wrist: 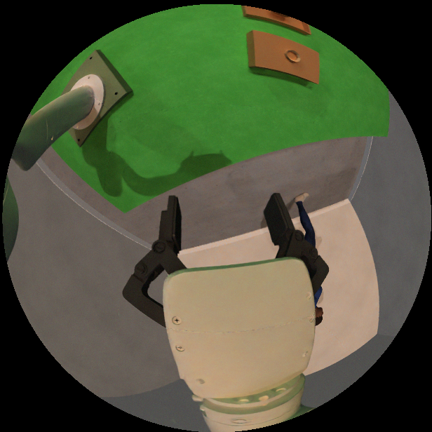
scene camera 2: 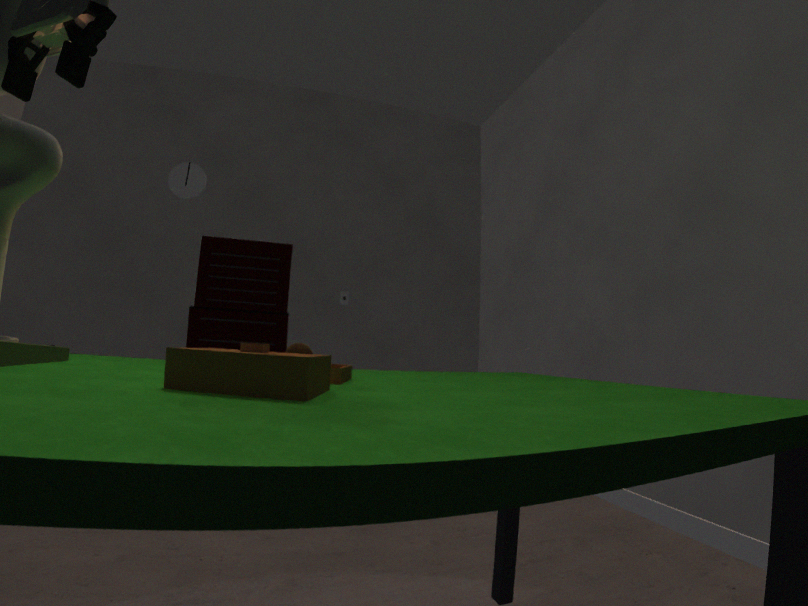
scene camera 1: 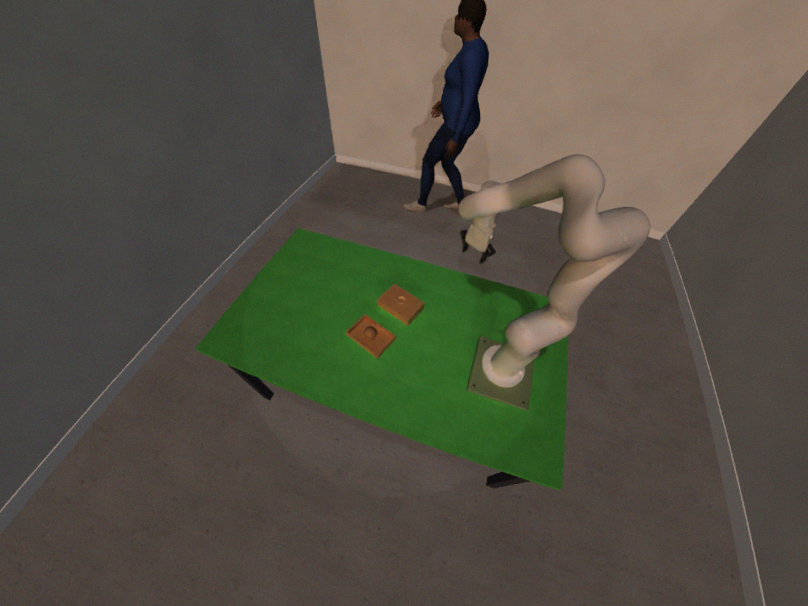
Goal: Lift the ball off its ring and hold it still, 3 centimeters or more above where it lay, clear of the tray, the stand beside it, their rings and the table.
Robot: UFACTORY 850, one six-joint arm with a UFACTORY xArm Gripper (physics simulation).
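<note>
A brown ball (scene camera 1: 370,332) (scene camera 2: 299,348) sits in the middle of the shallow orange-brown tray (scene camera 1: 377,352) (scene camera 2: 341,373) on the green table; its ring is hidden under it. In the wrist view part of the tray (wrist: 280,19) shows at the top edge. The stand (scene camera 1: 395,309) (scene camera 2: 241,373) (wrist: 272,55), a closed block, is beside the tray, with an empty ring (scene camera 1: 401,300) (scene camera 2: 254,347) (wrist: 286,57) on top. My gripper (scene camera 1: 474,252) (scene camera 2: 46,80) (wrist: 225,202) is open and empty. It is high up, beyond the table's far edge in scene camera 1, well away from the ball.
The green table (scene camera 1: 287,293) (scene camera 2: 489,417) (wrist: 200,90) carries the arm's base plate (scene camera 1: 522,396) (wrist: 117,82). A person (scene camera 1: 464,84) in blue stands behind the table, near the pale wall. A dark red cabinet (scene camera 2: 242,273) stands at the far wall in scene camera 2.
</note>
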